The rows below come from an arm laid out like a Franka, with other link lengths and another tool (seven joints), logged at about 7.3 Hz.
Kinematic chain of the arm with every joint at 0, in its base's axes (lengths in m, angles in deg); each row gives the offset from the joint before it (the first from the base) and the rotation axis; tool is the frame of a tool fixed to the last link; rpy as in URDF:
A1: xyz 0 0 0.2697 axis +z
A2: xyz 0 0 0 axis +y
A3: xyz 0 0 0.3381 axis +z
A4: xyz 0.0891 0 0 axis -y
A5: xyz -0.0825 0 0.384 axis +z
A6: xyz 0 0 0 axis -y
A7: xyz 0.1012 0 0 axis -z
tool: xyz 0.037 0.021 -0.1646 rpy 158.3 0 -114.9
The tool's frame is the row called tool.
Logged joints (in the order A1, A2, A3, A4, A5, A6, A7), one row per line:
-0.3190 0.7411 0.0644 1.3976 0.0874 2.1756 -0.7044
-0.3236 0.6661 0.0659 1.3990 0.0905 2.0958 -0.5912
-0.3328 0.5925 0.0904 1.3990 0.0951 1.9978 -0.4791
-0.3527 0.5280 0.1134 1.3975 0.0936 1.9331 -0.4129
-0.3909 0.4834 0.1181 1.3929 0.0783 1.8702 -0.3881
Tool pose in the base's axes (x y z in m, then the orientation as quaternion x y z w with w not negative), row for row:
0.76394 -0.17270 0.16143 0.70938 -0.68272 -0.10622 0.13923
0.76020 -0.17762 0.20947 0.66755 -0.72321 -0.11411 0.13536
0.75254 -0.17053 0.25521 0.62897 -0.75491 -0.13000 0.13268
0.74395 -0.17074 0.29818 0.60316 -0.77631 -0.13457 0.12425
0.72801 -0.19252 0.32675 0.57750 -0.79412 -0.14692 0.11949
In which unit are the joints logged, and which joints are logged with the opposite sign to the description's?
The joints are logged in radians. Opposite sign: A4, A5.
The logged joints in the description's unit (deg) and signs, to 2 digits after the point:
-18.28 42.46 3.69 -80.08 -5.01 124.65 -40.36
-18.54 38.16 3.78 -80.16 -5.19 120.08 -33.87
-19.07 33.95 5.18 -80.16 -5.45 114.47 -27.45
-20.21 30.25 6.50 -80.07 -5.36 110.76 -23.66
-22.40 27.70 6.77 -79.81 -4.49 107.15 -22.24

